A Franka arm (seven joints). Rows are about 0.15 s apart.
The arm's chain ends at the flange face. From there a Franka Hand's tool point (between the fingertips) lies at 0.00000 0.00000 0.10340 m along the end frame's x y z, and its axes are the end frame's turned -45 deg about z.
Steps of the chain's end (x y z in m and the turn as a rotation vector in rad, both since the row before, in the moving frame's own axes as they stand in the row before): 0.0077 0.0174 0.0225 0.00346 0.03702 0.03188; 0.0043 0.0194 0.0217 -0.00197 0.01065 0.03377; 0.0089 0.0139 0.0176 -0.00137 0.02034 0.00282; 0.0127 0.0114 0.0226 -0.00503 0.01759 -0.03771; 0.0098 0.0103 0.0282 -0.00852 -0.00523 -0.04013
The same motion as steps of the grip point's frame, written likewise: -0.0039 0.0202 0.0224 -0.02373 0.02862 0.03188; -0.0101 0.0177 0.0217 -0.00892 0.00614 0.03377; -0.0022 0.0177 0.0176 -0.01535 0.01341 0.00282; 0.0019 0.0187 0.0226 -0.01599 0.00888 -0.03771; -0.0014 0.0145 0.0282 -0.00233 -0.00972 -0.04013
